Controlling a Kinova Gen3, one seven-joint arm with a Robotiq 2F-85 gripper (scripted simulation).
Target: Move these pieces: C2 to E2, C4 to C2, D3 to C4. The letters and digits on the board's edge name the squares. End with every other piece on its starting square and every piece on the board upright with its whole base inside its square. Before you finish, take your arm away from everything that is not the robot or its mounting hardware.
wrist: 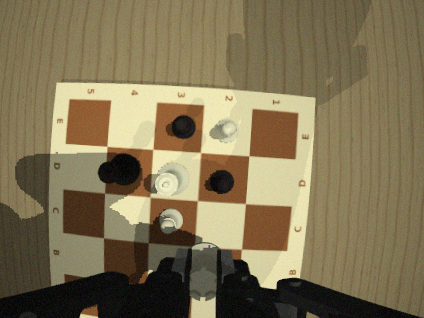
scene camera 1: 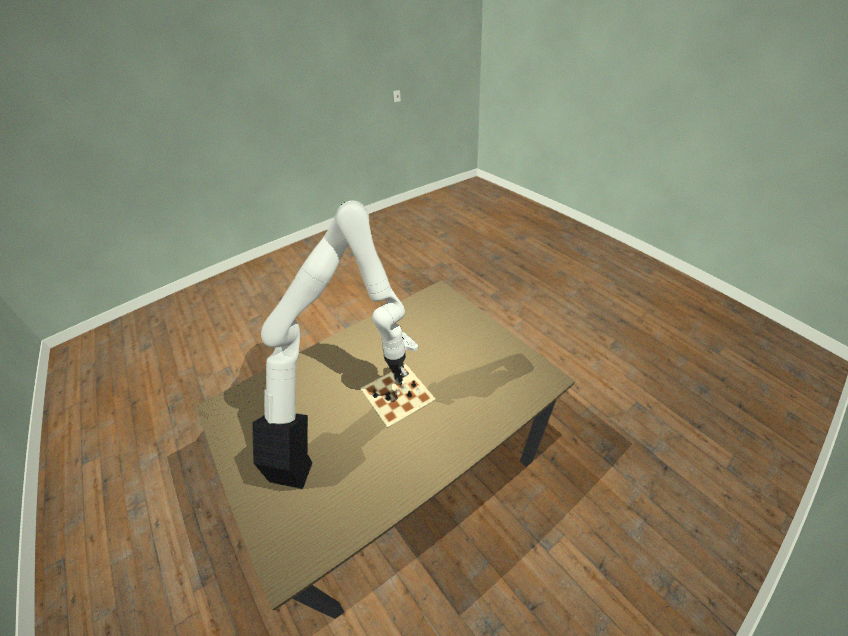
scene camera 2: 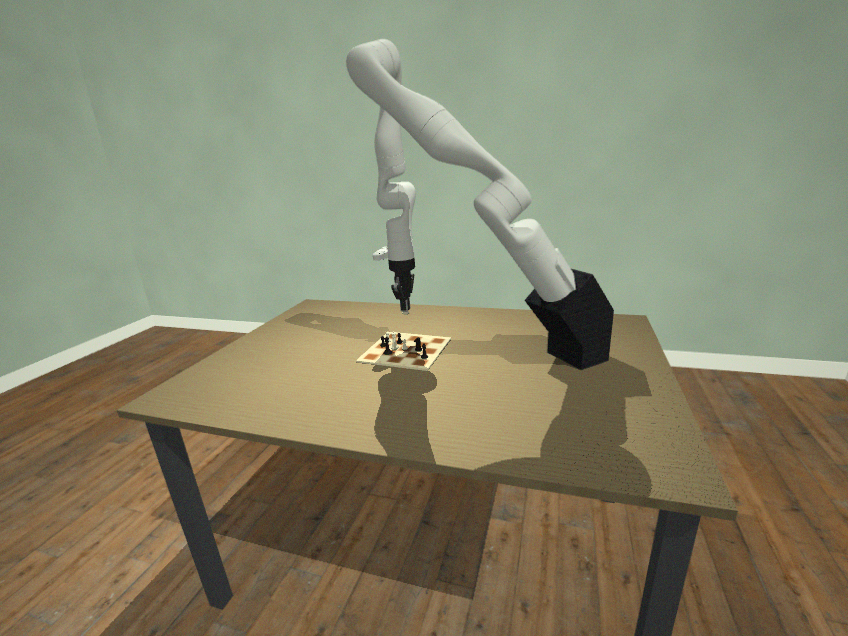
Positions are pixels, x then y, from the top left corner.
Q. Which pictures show the chessboard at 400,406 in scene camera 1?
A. The wrist view, scene camera 1 and scene camera 2: all of them.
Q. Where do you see a black piece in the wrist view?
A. At 125,168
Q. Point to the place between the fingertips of my gripper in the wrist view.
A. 204,268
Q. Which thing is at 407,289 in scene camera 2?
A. My gripper.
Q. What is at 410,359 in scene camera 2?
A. A chessboard.
